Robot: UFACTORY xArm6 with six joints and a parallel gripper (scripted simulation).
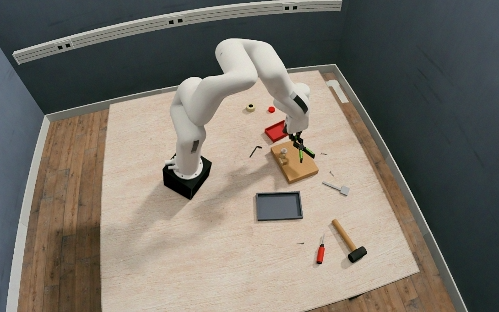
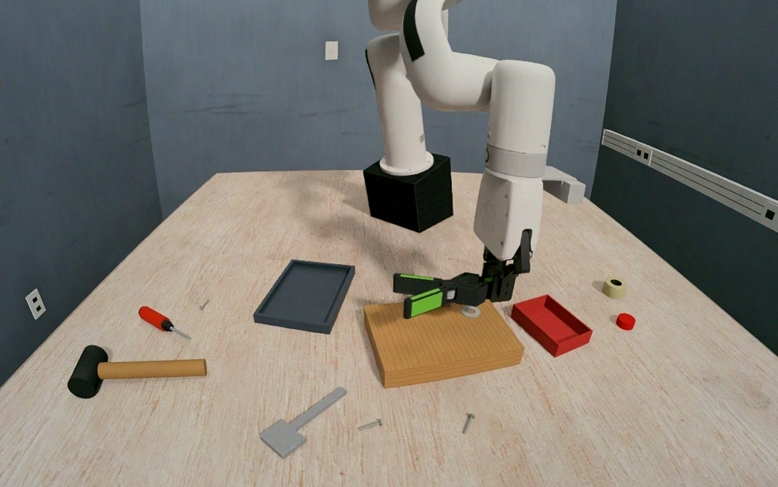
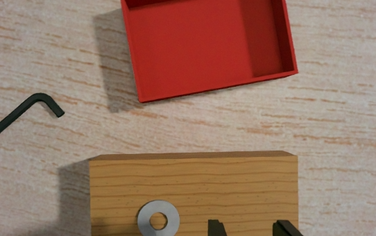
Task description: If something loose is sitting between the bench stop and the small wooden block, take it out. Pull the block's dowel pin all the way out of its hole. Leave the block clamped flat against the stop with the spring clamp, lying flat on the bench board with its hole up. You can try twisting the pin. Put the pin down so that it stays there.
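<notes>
Right now the washer is 80 mm below my hand, 50 mm behind it and 10 mm to the right of it. Also, from my hand: small wooden block 70 mm to the right, 70 mm below, 70 mm behind; dowel pin 70 mm to the right, 70 mm behind, 60 mm below; red tray 120 mm to the left, 110 mm below, 20 mm behind.
</notes>
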